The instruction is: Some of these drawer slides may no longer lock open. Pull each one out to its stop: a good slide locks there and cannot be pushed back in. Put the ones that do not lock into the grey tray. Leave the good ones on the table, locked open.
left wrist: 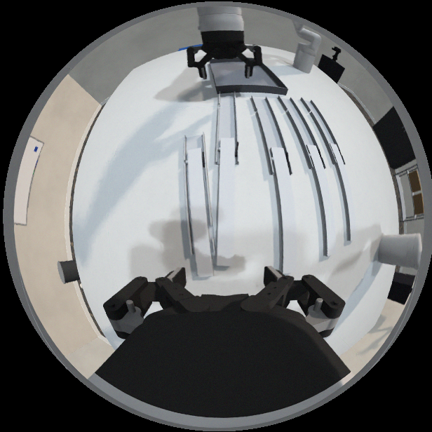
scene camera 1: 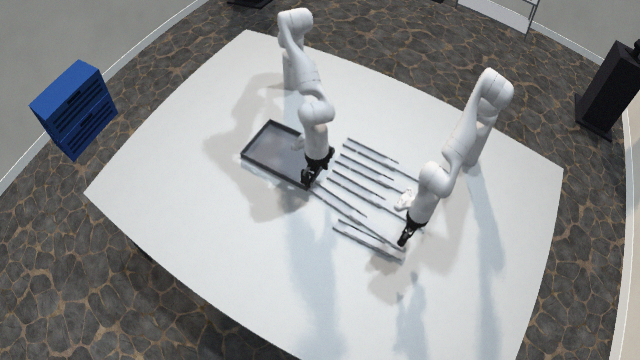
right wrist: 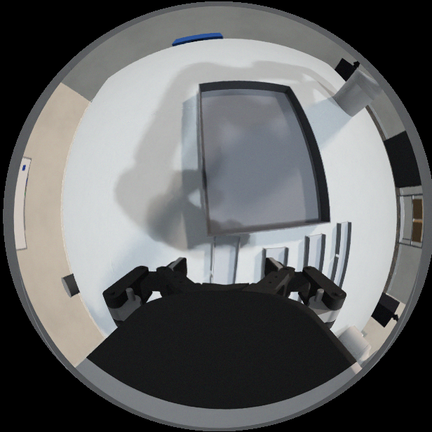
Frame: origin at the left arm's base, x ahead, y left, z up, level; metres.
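Seen in the pictures: right gripper, fingertip midpoint: (scene camera 1: 317, 177); left arm's base, link origin: (scene camera 1: 467, 157); right arm's base, link origin: (scene camera 1: 294, 84).
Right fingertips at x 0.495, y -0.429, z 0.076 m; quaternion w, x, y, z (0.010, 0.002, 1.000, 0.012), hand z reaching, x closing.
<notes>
Pixels of each thing's top centre, then the offset from my right fingertips to it. "spot": a spot on its surface instead. Level surfaces: height alone.
- front slide, surface spot: (scene camera 1: 367, 244) spot: dz -0.064, dx +0.086, dy +0.267 m
- grey tray, top centre: (scene camera 1: 286, 149) dz -0.046, dx -0.061, dy -0.183 m
- white table, surface height: dz -0.076 m
Five drawer slides lie extended on the table. The front slide (scene camera 1: 367, 244) (left wrist: 201, 200) converges with the second slide (scene camera 1: 345, 206) (left wrist: 227, 190) (right wrist: 226, 255) at their right ends in the scene view. The third slide (left wrist: 278, 160), fourth slide (left wrist: 314, 165) and fifth slide (left wrist: 336, 152) lie farther back. Whether they are locked cannot be seen. My left gripper (scene camera 1: 401, 242) (left wrist: 224, 276) is open and empty above the front slides' right ends. My right gripper (scene camera 1: 307, 179) (left wrist: 225, 76) (right wrist: 225, 266) is open and empty above the second slide's tray end. The grey tray (scene camera 1: 275, 172) (left wrist: 250, 90) (right wrist: 314, 150) is empty where visible.
The white table (scene camera 1: 200, 175) carries the tray and slides. The tray's rim stands right beside the second slide's left end. The right arm hangs over the tray's right side in the scene view. A blue cabinet (scene camera 1: 75, 107) stands on the floor beyond the table.
</notes>
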